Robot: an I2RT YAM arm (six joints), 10 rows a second.
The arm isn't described. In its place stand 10 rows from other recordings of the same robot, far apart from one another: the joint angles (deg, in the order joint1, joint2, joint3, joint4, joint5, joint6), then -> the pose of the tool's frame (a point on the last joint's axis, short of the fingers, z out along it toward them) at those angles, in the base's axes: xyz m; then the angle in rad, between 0 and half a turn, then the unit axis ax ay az.
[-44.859, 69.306, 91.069, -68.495, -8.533, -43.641] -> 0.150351 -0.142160 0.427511 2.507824 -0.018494 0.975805 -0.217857
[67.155, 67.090, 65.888, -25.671, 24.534, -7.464] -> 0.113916 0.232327 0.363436 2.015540 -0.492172 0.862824 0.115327
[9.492, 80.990, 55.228, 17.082, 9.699, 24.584] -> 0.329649 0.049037 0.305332 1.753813 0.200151 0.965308 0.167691
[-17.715, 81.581, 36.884, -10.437, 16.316, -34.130] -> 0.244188 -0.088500 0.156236 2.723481 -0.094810 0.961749 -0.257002
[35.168, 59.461, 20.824, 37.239, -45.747, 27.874] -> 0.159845 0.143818 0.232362 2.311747 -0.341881 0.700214 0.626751
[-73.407, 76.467, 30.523, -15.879, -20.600, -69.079] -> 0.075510 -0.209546 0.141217 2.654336 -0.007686 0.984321 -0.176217
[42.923, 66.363, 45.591, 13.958, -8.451, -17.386] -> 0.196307 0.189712 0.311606 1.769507 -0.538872 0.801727 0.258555
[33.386, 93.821, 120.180, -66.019, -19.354, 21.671] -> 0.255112 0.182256 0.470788 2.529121 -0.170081 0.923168 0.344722
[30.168, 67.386, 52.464, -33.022, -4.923, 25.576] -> 0.209418 0.125262 0.270813 2.536054 -0.055272 0.975551 0.212707
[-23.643, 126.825, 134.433, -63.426, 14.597, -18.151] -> 0.430673 -0.198335 0.327017 2.679446 0.084973 0.971026 -0.223356
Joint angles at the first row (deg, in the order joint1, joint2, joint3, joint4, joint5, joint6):
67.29 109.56 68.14 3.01 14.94 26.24
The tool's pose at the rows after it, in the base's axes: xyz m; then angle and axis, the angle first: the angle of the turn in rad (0 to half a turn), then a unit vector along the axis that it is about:
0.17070 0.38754 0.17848 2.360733 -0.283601 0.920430 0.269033
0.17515 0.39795 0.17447 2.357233 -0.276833 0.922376 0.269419
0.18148 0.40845 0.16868 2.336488 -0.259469 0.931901 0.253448
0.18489 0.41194 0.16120 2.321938 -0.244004 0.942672 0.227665
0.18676 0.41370 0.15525 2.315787 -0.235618 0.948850 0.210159
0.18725 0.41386 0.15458 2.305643 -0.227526 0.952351 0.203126
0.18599 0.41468 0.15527 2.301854 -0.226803 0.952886 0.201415
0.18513 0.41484 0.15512 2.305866 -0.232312 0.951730 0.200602
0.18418 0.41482 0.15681 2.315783 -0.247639 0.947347 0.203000
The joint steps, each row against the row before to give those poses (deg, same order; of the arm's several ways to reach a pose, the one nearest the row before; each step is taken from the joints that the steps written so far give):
0.08 1.09 1.25 1.11 -1.18 0.02
0.03 2.60 2.66 0.04 0.46 0.61
-0.03 3.06 3.26 -0.80 2.73 1.01
0.00 1.88 1.51 -1.30 3.06 0.92
0.00 1.25 0.83 -0.85 1.81 0.54
0.05 0.22 0.22 -0.26 1.27 0.53
0.22 0.00 0.17 -0.22 0.46 0.11
0.08 -0.03 0.00 -0.20 -0.28 -0.40
0.03 -0.30 0.00 -0.30 -1.23 -1.26

